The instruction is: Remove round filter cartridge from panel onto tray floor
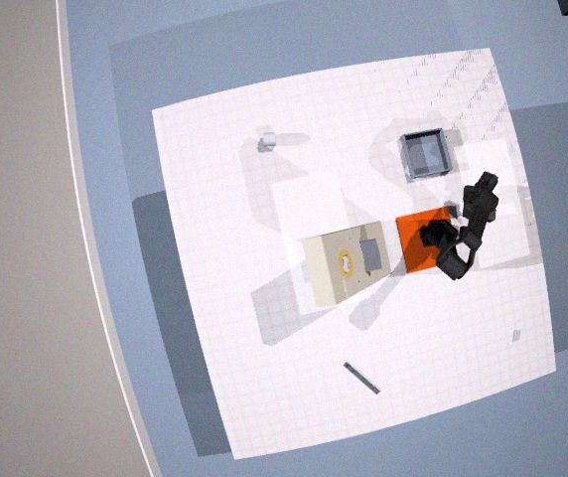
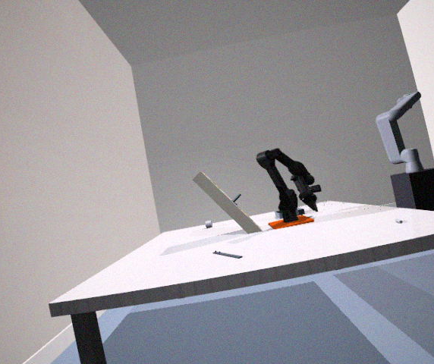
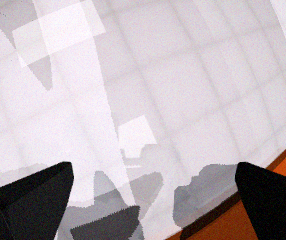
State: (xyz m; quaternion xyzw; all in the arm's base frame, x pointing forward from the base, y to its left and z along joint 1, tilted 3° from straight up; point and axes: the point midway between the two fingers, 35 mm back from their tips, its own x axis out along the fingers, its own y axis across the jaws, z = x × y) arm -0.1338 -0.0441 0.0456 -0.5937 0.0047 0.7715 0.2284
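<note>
The round filter cartridge lies 500 mm ahead of my gripper tip, 60 mm to the left of it and 220 mm above it. Also, from my gripper tip: tray (100 mm ahead, 250 mm to the right, 20 mm below); then beige service panel (450 mm ahead, 50 mm to the left, 150 mm above).
</note>
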